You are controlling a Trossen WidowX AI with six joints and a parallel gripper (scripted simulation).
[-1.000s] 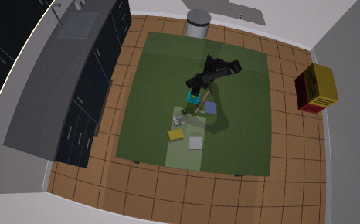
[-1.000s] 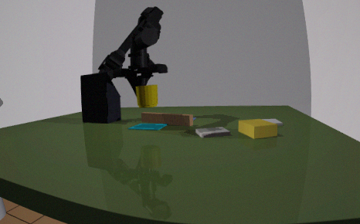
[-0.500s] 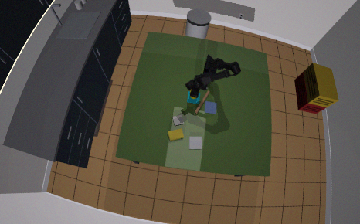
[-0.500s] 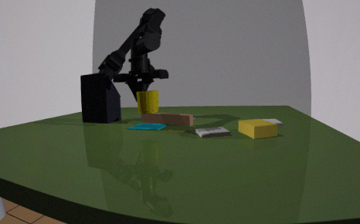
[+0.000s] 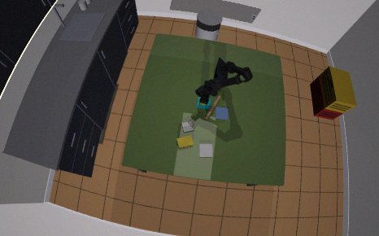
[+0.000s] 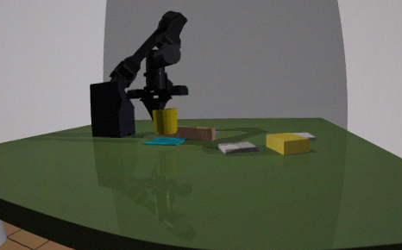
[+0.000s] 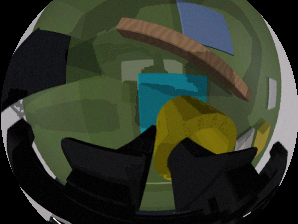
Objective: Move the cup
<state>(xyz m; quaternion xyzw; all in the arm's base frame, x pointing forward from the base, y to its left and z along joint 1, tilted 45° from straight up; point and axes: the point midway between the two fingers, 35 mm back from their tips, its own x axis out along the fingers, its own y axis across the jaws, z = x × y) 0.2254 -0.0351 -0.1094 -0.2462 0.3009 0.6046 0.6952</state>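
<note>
The cyan pad is 2 cm ahead of my gripper tip and 7 cm below it. The rest, counted from my gripper tip: blue pad 9 cm ahead, 16 cm to the left, 7 cm below; wooden bar 6 cm ahead, 8 cm to the left, 5 cm below; yellow cup 2 cm ahead.
</note>
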